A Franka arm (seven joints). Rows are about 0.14 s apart.
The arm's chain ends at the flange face. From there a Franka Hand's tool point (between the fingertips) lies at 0.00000 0.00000 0.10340 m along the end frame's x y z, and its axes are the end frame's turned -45 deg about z.
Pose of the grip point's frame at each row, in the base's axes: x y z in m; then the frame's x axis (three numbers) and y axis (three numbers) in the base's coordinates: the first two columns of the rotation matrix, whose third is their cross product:
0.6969, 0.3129, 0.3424, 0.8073, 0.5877, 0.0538, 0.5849, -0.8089, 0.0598
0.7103, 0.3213, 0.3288, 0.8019, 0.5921, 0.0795, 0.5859, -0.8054, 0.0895
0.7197, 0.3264, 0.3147, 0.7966, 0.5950, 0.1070, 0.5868, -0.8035, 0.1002
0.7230, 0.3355, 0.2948, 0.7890, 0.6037, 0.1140, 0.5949, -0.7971, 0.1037
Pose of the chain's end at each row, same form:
0.6888, 0.3146, 0.4455, 0.9844, -0.1564, 0.0803, -0.1573, -0.9875, 0.0042
0.6982, 0.3239, 0.4315, 0.9813, -0.1508, 0.1195, -0.1527, -0.9882, 0.0071
0.7046, 0.3282, 0.4170, 0.9782, -0.1474, 0.1465, -0.1484, -0.9889, -0.0048
0.7071, 0.3369, 0.3970, 0.9786, -0.1368, 0.1539, -0.1372, -0.9905, -0.0073

